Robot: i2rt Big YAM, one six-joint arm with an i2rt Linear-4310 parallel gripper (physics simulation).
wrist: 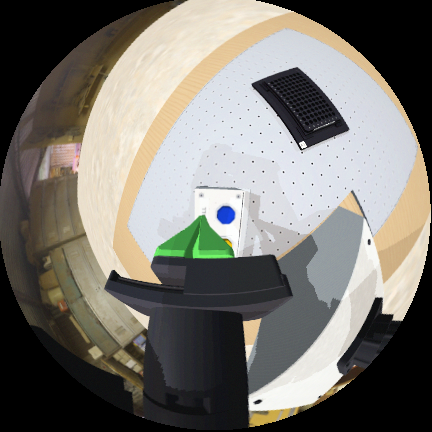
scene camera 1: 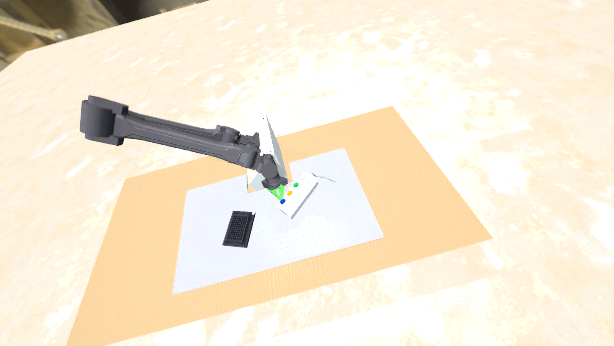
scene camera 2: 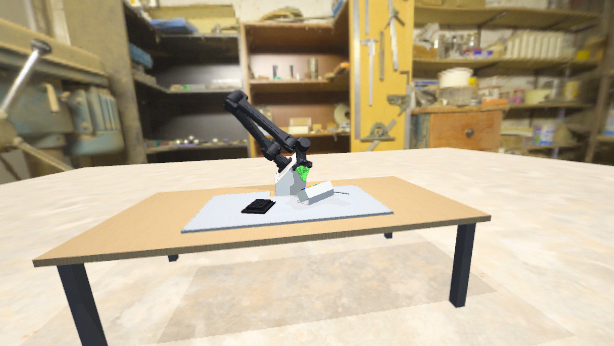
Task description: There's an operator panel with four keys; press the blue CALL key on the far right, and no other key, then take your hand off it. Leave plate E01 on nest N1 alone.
Observation:
My gripper [wrist: 202,219] is shut and holds nothing. Also in view: a black tray [wrist: 309,108]. Further things: a white button box [wrist: 208,199].

